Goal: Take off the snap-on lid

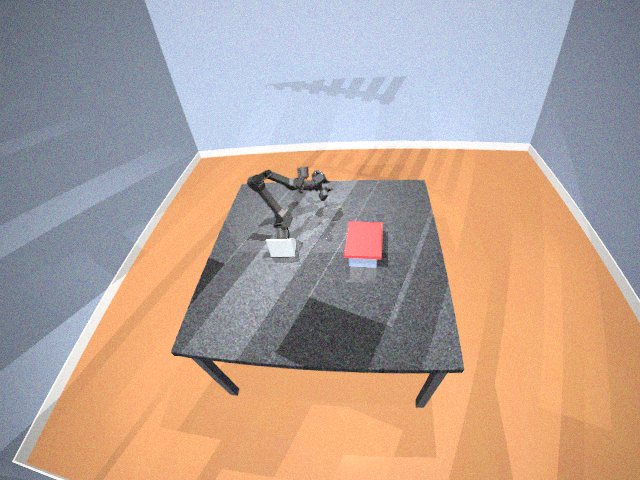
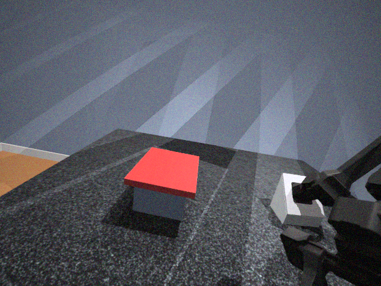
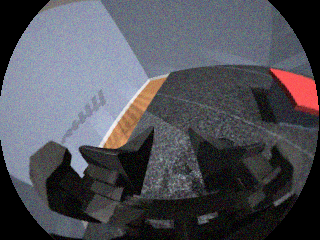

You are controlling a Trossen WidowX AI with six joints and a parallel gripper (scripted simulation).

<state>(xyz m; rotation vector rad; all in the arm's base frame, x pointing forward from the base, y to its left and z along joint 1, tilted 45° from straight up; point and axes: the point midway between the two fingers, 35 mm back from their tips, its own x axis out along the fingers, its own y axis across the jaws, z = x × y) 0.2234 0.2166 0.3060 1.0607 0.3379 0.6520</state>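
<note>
The red lid is 180 mm ahead of my gripper tip, 410 mm to the right of it and 40 mm below it. From my gripper tip the other things lie so: grey-blue storage box 180 mm ahead, 410 mm to the right, 90 mm below.
</note>
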